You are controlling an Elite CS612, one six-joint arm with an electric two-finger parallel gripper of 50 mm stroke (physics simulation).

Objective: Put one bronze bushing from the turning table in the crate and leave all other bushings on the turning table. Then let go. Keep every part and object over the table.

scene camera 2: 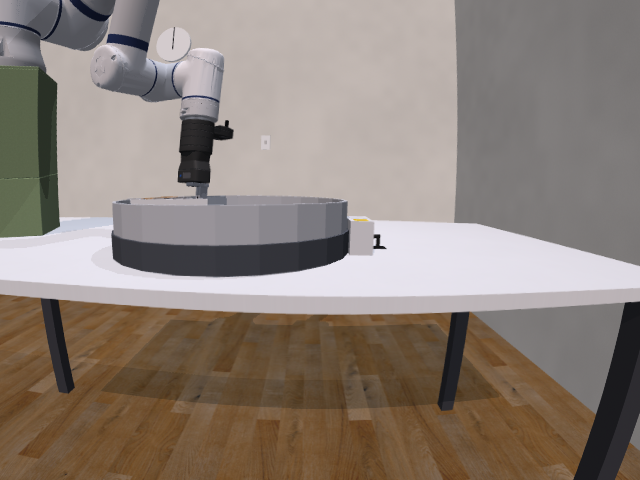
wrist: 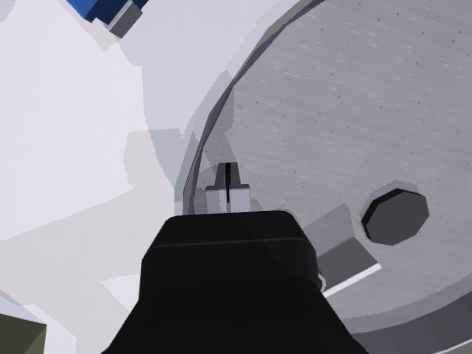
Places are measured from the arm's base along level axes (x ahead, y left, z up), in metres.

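Pixels of known places: gripper, fingertip midpoint: (wrist: 228, 174); arm's base, link origin: (scene camera 2: 8, 74).
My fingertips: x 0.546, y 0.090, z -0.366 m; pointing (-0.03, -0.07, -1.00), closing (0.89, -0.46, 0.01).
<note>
For each thing: its top centre in the pictures, then the offset to it from my fingertips. "*": a spot on its surface instead.
- blue crate, surface spot: (wrist: 97, 9) * dx -0.018, dy +0.147, dz -0.009 m
- dark round hub, top centre: (wrist: 397, 220) dx +0.121, dy -0.126, dz +0.007 m
- grey plate, surface spot: (wrist: 347, 262) * dx +0.057, dy -0.131, dz +0.022 m
- thin orange-brown strip, top centre: (scene camera 2: 159, 197) dx -0.052, dy -0.093, dz +0.037 m
- white box, top centre: (scene camera 2: 358, 218) dx +0.352, dy -0.093, dz +0.004 m
The turning table (scene camera 2: 227, 222) (wrist: 320, 120) is a round grey disc with a raised wall and a dark base. My gripper (scene camera 2: 202, 195) (wrist: 228, 174) is shut, its fingertips together with nothing seen between them. It points down inside the turning table's wall, close to the wall at the left in the wrist view; its tips are partly behind the near rim in the scene view. No bushing can be made out in the wrist view, where the gripper body hides the area below the fingers. A corner of the blue crate (wrist: 97, 9) shows at the top left of the wrist view, outside the turning table.
A dark round hub (wrist: 397, 218) stands up from the disc, with a grey plate (wrist: 347, 262) beside it. A thin orange-brown strip (scene camera 2: 160, 197) shows at the rim. A white box (scene camera 2: 360, 238) is fixed at the turning table's right side. The green pedestal (scene camera 2: 23, 149) (wrist: 22, 334) stands left.
</note>
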